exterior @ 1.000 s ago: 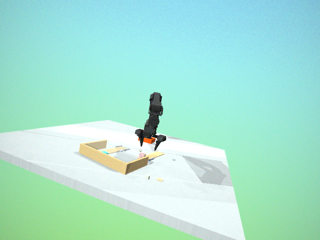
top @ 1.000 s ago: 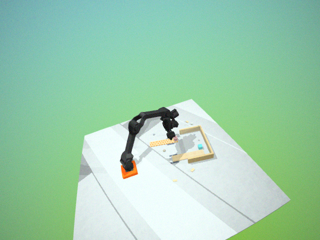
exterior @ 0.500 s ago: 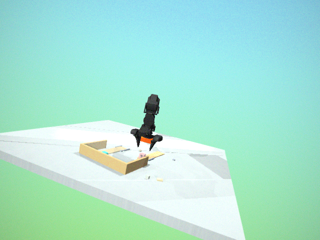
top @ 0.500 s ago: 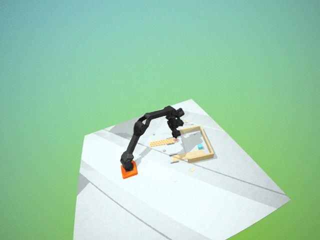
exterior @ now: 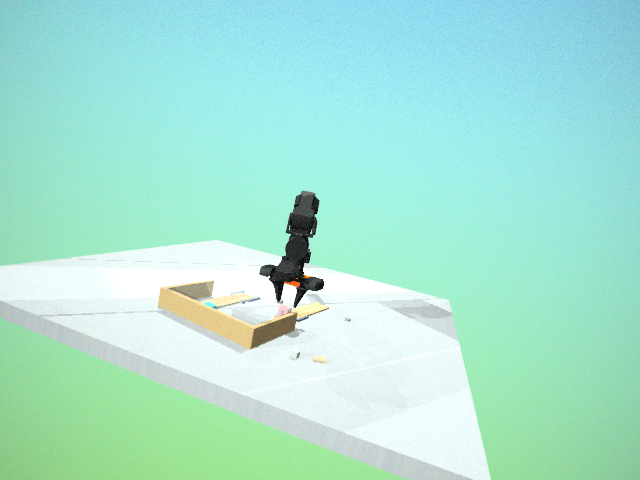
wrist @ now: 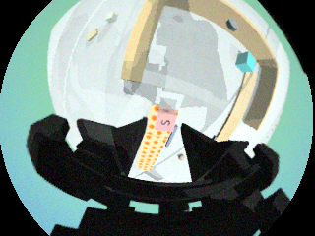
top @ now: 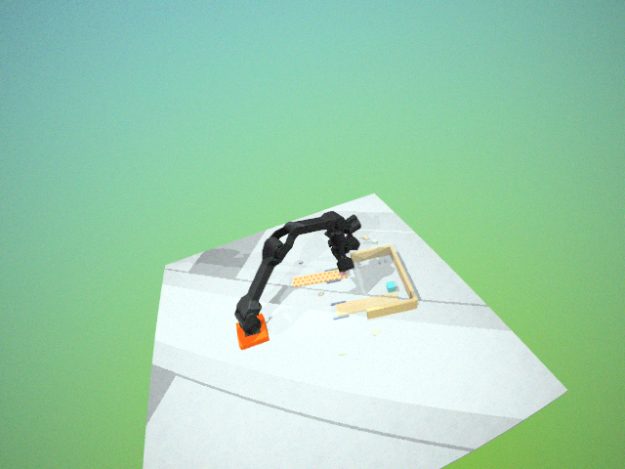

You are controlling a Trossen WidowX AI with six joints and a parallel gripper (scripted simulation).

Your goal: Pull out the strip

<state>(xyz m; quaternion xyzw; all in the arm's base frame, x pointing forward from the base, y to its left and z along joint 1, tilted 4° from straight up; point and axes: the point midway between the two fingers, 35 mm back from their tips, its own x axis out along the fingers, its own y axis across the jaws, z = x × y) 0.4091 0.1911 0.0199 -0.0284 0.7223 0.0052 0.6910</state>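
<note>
Now: gripper tip 2 cm above the pink labelled cube. Also, from my gripper tip: orange dotted strip 11 cm behind, 1 cm to the left, 4 cm below.
</note>
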